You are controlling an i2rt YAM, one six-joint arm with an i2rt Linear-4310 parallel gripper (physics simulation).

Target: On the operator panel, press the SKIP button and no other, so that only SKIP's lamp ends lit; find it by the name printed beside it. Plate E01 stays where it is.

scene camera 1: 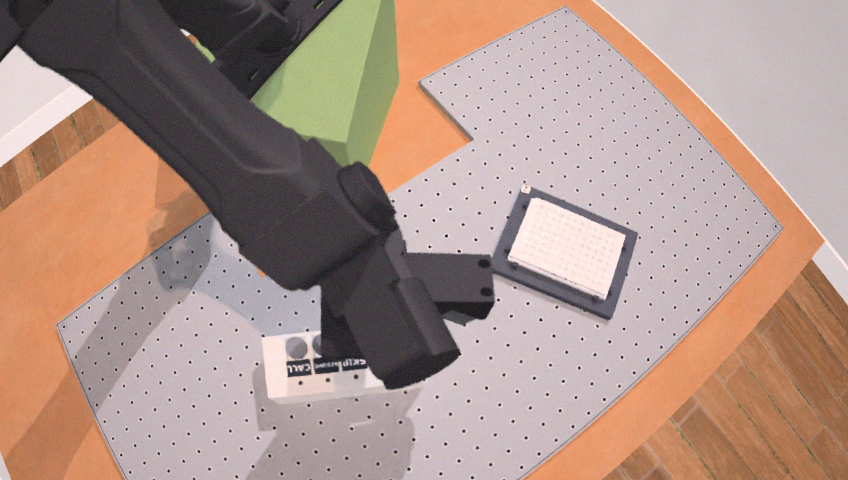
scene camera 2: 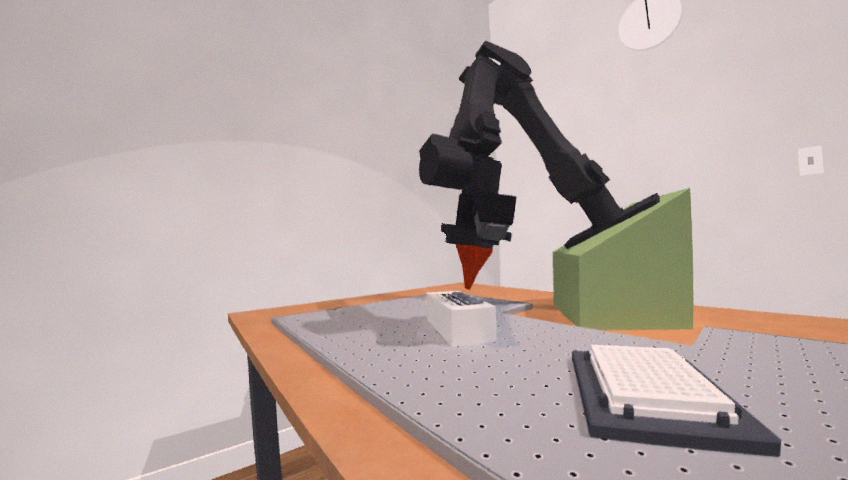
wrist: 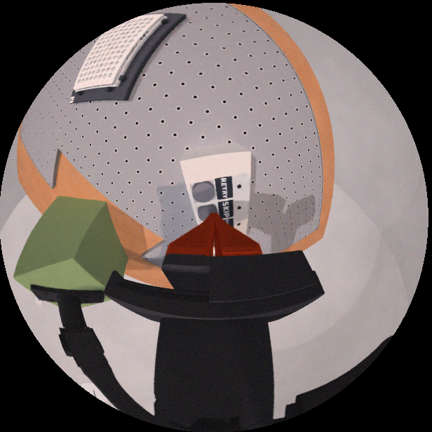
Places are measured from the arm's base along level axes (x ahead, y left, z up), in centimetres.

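Pixels of known places: gripper, fingertip midpoint: [scene camera 2: 467, 288]; arm's base, origin of the base link: [scene camera 1: 277, 30] [scene camera 2: 611, 224].
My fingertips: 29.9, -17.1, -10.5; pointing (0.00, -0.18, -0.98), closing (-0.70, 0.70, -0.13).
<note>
For each thing: its top centre in the pictures, then the offset to it from my fingertips, as dx, dy, dz. Level surfaces: height alone.
- white operator panel, middle of its top: [scene camera 1: 339, 358] [scene camera 2: 456, 297] -0.5, -2.6, -1.7
- CALL button, middle of its top: [scene camera 1: 295, 347] -4.7, -5.0, -1.7
- white well plate, middle of its top: [scene camera 2: 647, 368] [scene camera 1: 570, 244] +9.0, +25.4, -4.6
- dark holder, middle of its top: [scene camera 2: 647, 372] [scene camera 1: 569, 246] +9.0, +25.4, -5.1
- grey perforated board, its level: dz -7.2
The white operator panel [scene camera 1: 280, 385] [scene camera 2: 472, 327] [wrist: 215, 164] stands on the perforated board. Grey round buttons lie in a row beside dark name labels. In the wrist view the RETRY button [wrist: 203, 191] and the SKIP button [wrist: 207, 211] show beside their labels; small lamps beyond the labels look dark. In scene camera 1 the CALL button [scene camera 1: 296, 347] shows, and the arm covers part of the panel. My gripper [scene camera 2: 468, 287] [wrist: 213, 217] is shut and empty, its red fingertips a little above the panel. In the wrist view the tips overlap the panel below SKIP.
A white well plate [scene camera 1: 568, 246] [scene camera 2: 660, 374] [wrist: 117, 52] sits in a dark holder [scene camera 1: 618, 288] [scene camera 2: 684, 437] [wrist: 112, 96] on the grey perforated board [scene camera 1: 595, 148] [scene camera 2: 380, 368] [wrist: 200, 90]. The green arm base [scene camera 1: 321, 113] [scene camera 2: 636, 279] [wrist: 65, 235] stands at the table's back.
</note>
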